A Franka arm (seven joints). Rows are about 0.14 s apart.
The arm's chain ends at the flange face. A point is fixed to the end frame.
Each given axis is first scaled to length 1.
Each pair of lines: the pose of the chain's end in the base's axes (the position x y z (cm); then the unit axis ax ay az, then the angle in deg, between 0 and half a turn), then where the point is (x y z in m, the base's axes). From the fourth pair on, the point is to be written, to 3 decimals.
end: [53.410 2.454 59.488 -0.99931 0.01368 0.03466 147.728]
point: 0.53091 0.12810 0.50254
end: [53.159 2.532 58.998 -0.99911 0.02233 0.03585 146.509]
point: 0.52948 0.13083 0.49984
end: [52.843 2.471 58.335 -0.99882 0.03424 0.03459 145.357]
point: 0.52845 0.13197 0.49528
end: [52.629 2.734 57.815 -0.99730 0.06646 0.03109 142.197]
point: 0.532 0.139 0.496
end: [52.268 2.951 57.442 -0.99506 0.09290 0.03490 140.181]
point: 0.532 0.144 0.496
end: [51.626 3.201 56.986 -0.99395 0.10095 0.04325 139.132]
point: 0.525 0.148 0.494
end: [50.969 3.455 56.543 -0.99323 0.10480 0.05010 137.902]
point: 0.518 0.152 0.492
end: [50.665 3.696 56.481 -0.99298 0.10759 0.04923 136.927]
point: 0.516 0.155 0.493
